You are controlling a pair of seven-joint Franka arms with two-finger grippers.
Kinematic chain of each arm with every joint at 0, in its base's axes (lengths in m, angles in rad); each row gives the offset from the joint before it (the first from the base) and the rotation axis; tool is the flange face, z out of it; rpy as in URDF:
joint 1: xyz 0 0 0.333 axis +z
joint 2: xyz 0 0 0 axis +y
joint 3: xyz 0 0 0.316 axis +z
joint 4: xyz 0.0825 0 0 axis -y
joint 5: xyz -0.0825 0 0.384 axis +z
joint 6: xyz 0 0 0 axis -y
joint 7: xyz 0.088 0 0 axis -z
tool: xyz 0 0 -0.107 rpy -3.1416 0 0
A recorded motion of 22 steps. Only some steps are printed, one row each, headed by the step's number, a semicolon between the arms.
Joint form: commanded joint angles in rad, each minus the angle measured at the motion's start. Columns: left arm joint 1, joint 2, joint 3, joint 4, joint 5, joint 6, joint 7; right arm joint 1, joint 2, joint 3, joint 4, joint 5, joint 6, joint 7.
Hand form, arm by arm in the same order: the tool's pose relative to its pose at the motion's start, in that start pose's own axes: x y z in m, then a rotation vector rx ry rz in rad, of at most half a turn. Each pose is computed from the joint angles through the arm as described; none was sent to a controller.
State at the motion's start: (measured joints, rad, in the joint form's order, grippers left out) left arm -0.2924 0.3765 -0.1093 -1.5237 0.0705 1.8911 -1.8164; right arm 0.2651 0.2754 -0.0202 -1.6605 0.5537 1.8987 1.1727
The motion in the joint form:
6: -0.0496 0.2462 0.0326 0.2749 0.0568 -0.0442 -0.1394; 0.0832 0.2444 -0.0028 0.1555 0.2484 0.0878 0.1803
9: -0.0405 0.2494 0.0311 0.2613 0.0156 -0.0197 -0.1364; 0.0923 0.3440 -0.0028 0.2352 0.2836 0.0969 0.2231
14: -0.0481 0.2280 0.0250 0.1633 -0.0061 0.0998 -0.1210; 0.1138 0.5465 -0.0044 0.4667 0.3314 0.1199 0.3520
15: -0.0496 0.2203 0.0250 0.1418 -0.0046 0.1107 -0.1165; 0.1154 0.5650 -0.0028 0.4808 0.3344 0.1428 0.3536
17: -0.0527 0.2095 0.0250 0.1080 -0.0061 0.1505 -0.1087; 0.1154 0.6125 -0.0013 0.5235 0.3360 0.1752 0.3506
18: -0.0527 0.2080 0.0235 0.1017 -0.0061 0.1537 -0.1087; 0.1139 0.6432 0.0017 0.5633 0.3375 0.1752 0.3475
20: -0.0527 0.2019 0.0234 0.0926 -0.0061 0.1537 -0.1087; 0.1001 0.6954 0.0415 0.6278 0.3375 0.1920 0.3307
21: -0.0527 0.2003 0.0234 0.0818 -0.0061 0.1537 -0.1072; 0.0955 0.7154 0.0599 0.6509 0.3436 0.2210 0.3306
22: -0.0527 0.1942 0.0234 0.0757 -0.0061 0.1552 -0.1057; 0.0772 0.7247 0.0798 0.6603 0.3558 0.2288 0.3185
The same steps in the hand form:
6: -0.0182 0.0559 0.0447 -0.0009 0.0530 -0.1150; -0.0068 -0.0559 0.0985 0.0334 -0.1956 0.2540
9: -0.0164 0.0570 0.0516 0.0049 0.0116 -0.1302; 0.0042 -0.0721 0.1308 0.0246 -0.2219 0.3155
14: -0.0290 0.0499 0.0718 -0.0291 -0.0251 -0.1034; 0.0133 -0.1129 0.1748 0.0510 -0.2598 0.4299
15: -0.0299 0.0467 0.0755 -0.0270 -0.0227 -0.0956; 0.0166 -0.1161 0.1806 0.0681 -0.2569 0.4362
17: -0.0326 0.0436 0.0801 -0.0427 -0.0290 -0.0835; 0.0262 -0.1228 0.1929 0.0952 -0.2494 0.4397
18: -0.0334 0.0424 0.0816 -0.0411 -0.0294 -0.0819; 0.0284 -0.1279 0.1977 0.1023 -0.2540 0.4313
20: -0.0332 0.0405 0.0816 -0.0383 -0.0282 -0.0814; 0.0265 -0.1366 0.2088 0.1215 -0.2830 0.4062
21: -0.0330 0.0384 0.0856 -0.0295 -0.0255 -0.0792; 0.0259 -0.1412 0.2122 0.1484 -0.2969 0.4096
22: -0.0329 0.0372 0.0840 -0.0311 -0.0255 -0.0774; 0.0315 -0.1429 0.2105 0.1634 -0.3207 0.4131

